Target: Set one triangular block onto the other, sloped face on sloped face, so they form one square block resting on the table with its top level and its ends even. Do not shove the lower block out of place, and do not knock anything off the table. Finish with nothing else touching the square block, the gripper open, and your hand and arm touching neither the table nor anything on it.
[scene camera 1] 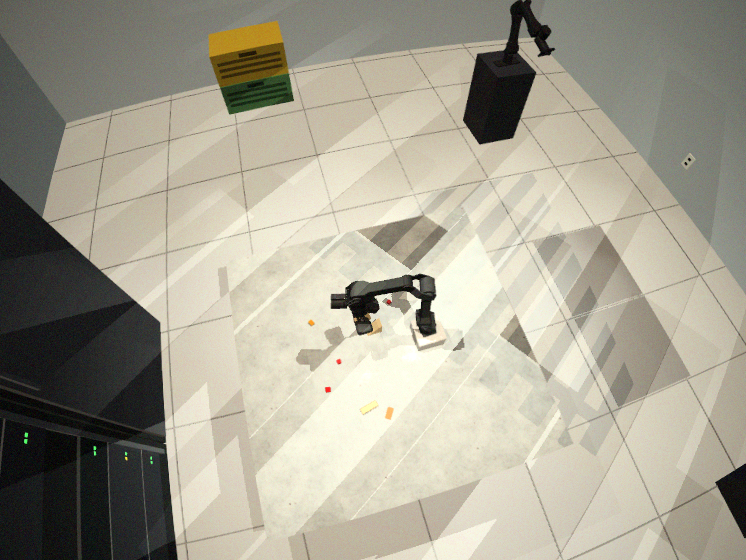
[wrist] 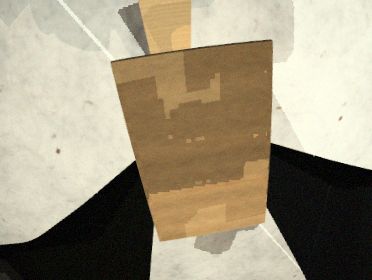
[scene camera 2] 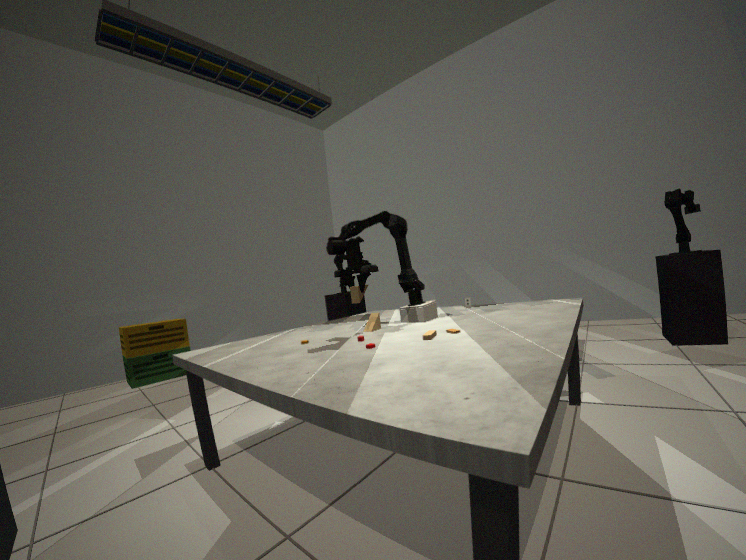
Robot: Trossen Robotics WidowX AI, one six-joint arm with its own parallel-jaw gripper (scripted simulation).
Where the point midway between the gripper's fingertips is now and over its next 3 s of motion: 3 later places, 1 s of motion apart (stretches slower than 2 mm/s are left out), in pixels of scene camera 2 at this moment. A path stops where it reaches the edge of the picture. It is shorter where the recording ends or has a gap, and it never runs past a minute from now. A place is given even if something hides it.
The gripper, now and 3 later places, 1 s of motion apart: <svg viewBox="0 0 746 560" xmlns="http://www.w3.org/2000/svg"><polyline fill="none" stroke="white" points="358,293 366,314 366,316 367,319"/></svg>
